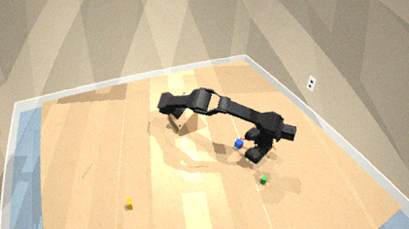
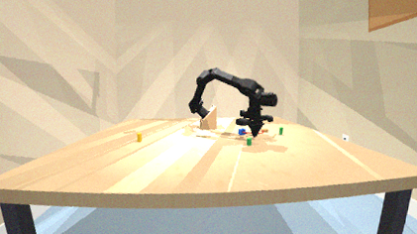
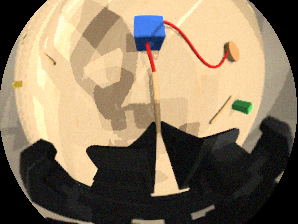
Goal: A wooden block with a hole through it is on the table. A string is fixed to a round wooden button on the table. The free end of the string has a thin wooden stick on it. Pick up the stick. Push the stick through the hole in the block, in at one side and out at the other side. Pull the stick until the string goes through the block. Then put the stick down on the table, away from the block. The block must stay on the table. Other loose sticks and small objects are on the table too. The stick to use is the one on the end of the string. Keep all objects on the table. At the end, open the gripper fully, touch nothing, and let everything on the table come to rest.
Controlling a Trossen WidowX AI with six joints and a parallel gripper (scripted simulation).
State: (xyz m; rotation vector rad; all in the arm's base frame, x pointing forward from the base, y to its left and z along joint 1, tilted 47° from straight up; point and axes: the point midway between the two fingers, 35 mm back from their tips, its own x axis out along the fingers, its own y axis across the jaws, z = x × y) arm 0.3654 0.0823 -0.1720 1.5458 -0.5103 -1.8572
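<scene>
The blue cube is 11 cm behind my gripper tip, 3 cm to the right of it and 1 cm above it. Also, from my gripper tip: thin wooden stick (4 cm behind, 1 cm to the right, 1 cm above); round wooden button (15 cm behind, 13 cm to the left); yellow piece (6 cm behind, 55 cm to the right, 1 cm above).
</scene>
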